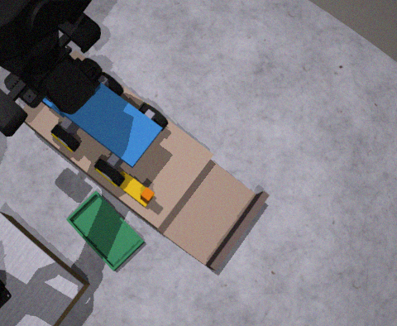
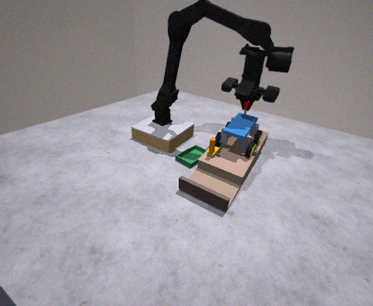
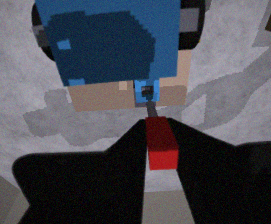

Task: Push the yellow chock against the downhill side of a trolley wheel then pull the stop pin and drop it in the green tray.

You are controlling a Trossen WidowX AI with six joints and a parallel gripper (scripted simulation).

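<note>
The green tray is 8 cm behind my gripper tip, 19 cm to the right of it and 18 cm below it. Also, from my gripper tip: red-headed stop pin (right at my gripper tip); yellow chock (19 cm to the right, 9 cm below); blue trolley (4 cm ahead, 10 cm to the right, 6 cm below).
</note>
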